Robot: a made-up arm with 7 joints.
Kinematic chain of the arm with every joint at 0, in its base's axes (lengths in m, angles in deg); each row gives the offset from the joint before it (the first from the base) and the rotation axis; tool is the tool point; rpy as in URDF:
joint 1: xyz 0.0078 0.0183 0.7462 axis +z
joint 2: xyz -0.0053 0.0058 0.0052 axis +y
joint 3: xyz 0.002 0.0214 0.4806 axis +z
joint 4: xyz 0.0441 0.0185 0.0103 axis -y
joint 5: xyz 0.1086 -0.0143 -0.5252 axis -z
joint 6: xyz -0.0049 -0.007 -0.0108 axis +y
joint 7: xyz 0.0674 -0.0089 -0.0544 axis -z
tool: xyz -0.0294 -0.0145 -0.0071 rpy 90 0 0
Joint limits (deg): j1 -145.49..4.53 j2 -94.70..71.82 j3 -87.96..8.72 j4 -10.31..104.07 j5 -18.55..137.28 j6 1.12..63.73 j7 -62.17..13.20
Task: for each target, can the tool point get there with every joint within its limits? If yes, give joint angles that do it. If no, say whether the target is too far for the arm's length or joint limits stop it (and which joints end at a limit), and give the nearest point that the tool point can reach.
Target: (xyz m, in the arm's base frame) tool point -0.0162 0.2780 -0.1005
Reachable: no: joint limits stop it (at a limit: joint 1, joint 2, joint 3, joint 5, joint 7) | nearest point 0.1937 0.1906 0.3041 | short by 0.464 m
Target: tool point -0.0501 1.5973 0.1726
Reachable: no: too far | nearest point -0.0278 0.9893 0.6576 | short by 0.778 m
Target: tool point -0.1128 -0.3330 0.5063
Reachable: yes | joints -102.95 36.30 -4.28 30.90 18.75 21.28 -9.76
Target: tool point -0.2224 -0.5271 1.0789
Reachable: yes | joints -22.81 -23.59 -74.50 62.68 29.50 24.22 -22.97
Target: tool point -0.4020 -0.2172 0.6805
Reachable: yes | joints -115.57 20.82 -38.32 41.06 63.38 52.00 -15.32
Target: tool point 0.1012 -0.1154 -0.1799
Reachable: no: joint limits stop it (at a limit: joint 2, joint 5, joint 7) | nearest point 0.1748 -0.2208 0.2474 | short by 0.446 m
